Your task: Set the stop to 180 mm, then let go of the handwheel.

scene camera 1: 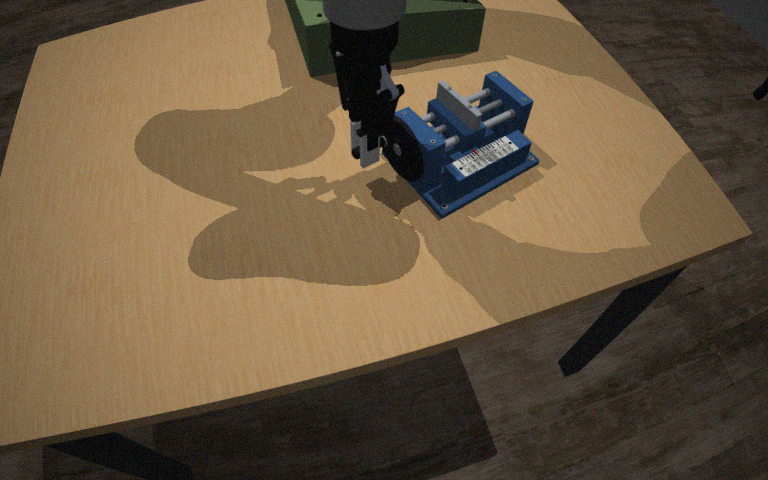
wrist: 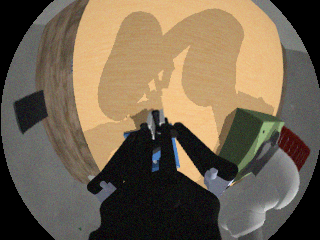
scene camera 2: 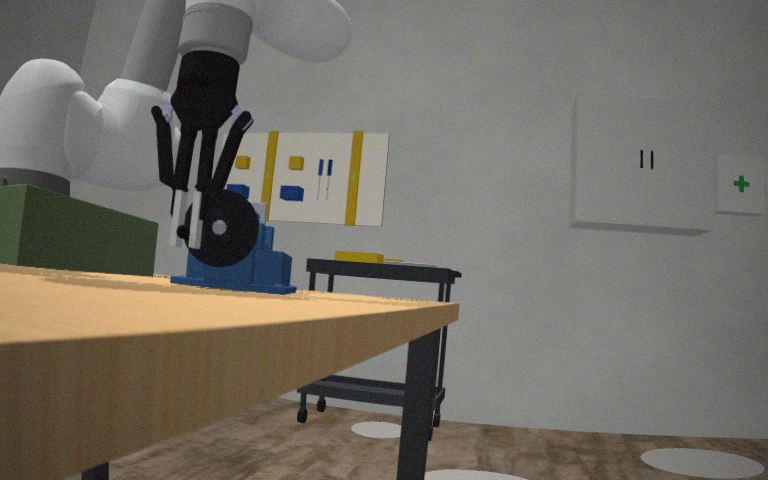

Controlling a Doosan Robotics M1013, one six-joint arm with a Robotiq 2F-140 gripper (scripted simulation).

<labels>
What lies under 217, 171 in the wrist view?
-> My gripper.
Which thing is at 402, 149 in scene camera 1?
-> A black handwheel.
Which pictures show my gripper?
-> Scene camera 1, the wrist view and scene camera 2: all of them.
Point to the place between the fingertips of my gripper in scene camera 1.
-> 365, 157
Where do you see a black handwheel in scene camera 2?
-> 230, 230
</labels>
